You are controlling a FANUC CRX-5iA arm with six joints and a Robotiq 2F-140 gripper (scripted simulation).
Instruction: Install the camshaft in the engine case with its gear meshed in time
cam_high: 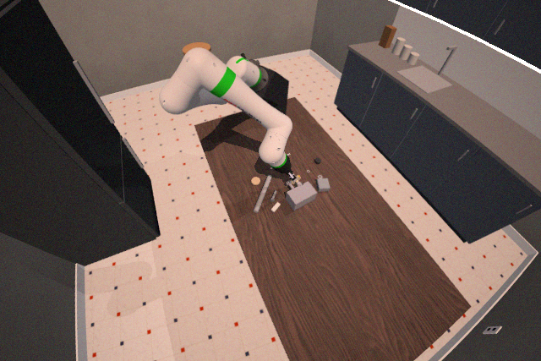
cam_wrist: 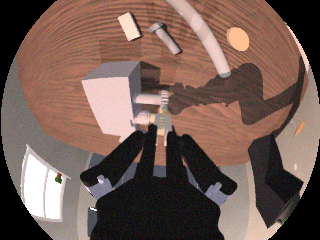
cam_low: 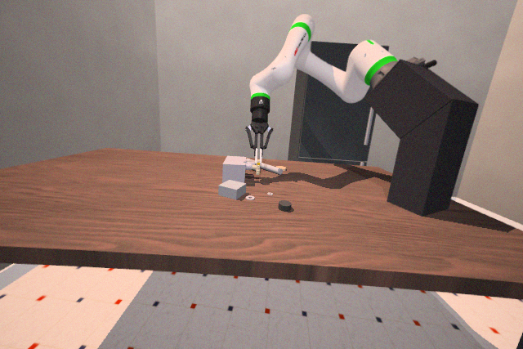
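My hand is 40 mm above the crank gear and 30 mm to the left of it. From my hand the other things lie so: small bolt: 140 mm to the right, 90 mm below, 20 mm ahead; long grey rod: 180 mm to the right, 90 mm below, 20 mm behind; small white block: 150 mm to the right, 100 mm below, 90 mm ahead.
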